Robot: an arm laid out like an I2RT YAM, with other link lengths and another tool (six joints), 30 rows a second.
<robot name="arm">
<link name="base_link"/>
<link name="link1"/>
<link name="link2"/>
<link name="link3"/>
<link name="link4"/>
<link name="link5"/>
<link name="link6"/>
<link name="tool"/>
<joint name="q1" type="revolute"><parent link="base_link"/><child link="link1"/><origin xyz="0 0 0.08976"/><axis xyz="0 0 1"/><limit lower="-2.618" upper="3.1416"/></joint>
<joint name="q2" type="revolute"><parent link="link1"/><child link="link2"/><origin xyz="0.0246 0.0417 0.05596" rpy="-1.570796 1.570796 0"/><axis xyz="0 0 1"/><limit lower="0" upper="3.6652"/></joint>
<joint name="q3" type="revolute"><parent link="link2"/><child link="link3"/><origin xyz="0 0.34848 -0.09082" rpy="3.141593 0 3.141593"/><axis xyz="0 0 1"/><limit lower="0" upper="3.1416"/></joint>
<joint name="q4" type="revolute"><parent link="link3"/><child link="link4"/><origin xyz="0.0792 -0.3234 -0.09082" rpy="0 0 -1.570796"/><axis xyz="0 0 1"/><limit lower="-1.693" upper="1.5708"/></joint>
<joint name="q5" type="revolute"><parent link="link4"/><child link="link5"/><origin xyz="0.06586 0.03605 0.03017" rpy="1.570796 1.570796 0"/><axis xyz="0 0 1"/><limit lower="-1.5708" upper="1.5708"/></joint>
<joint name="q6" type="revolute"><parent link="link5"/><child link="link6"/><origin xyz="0 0.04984 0.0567" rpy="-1.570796 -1.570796 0"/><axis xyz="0 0 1"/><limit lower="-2.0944" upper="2.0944"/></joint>
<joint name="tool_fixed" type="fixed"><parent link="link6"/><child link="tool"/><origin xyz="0.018 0.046 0.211" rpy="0 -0.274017 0.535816"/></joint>
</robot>
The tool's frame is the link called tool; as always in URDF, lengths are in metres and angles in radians.
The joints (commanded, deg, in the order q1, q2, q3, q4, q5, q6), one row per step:
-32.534 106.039 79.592 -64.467 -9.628 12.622
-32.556 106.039 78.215 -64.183 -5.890 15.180
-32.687 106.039 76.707 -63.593 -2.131 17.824
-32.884 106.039 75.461 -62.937 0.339 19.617
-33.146 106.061 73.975 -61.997 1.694 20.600
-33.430 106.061 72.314 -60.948 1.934 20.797
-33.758 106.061 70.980 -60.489 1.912 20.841
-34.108 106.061 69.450 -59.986 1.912 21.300
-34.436 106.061 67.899 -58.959 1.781 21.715
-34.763 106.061 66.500 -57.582 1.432 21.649
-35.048 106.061 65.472 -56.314 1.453 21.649
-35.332 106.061 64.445 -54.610 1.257 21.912
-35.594 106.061 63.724 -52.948 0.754 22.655
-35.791 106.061 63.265 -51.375 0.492 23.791
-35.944 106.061 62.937 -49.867 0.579 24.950
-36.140 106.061 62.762 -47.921 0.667 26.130
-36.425 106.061 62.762 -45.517 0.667 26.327
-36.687 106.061 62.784 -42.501 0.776 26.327
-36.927 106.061 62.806 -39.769 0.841 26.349
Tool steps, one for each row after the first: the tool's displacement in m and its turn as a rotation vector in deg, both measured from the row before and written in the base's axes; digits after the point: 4 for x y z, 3 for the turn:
-0.0137 -0.0106 -0.0126 -2.431 3.257 -2.461
-0.0138 -0.0120 -0.0123 -2.664 3.014 -2.605
-0.0099 -0.0085 -0.0089 -1.823 1.909 -1.848
-0.0083 -0.0041 -0.0091 -0.888 1.234 -1.153
-0.0069 0.0009 -0.0088 0.120 0.646 -0.462
-0.0073 0.0023 -0.0065 0.498 0.718 -0.374
-0.0083 0.0028 -0.0073 0.524 0.867 -0.806
-0.0057 0.0021 -0.0077 0.354 0.377 -0.755
-0.0030 0.0015 -0.0071 0.305 -0.182 -0.305
-0.0019 -0.0010 -0.0056 -0.154 -0.185 -0.282
0.0008 -0.0016 -0.0059 -0.259 -0.653 -0.568
0.0038 -0.0020 -0.0042 -0.207 -1.024 -1.052
0.0050 -0.0037 -0.0031 -0.521 -1.012 -1.351
0.0048 -0.0052 -0.0026 -0.827 -0.872 -1.304
0.0077 -0.0078 -0.0019 -1.156 -1.365 -1.372
0.0103 -0.0100 -0.0007 -1.424 -1.940 -0.482
0.0128 -0.0124 0.0000 -1.897 -2.375 -0.267
0.0116 -0.0113 0.0008 -1.700 -2.168 -0.268

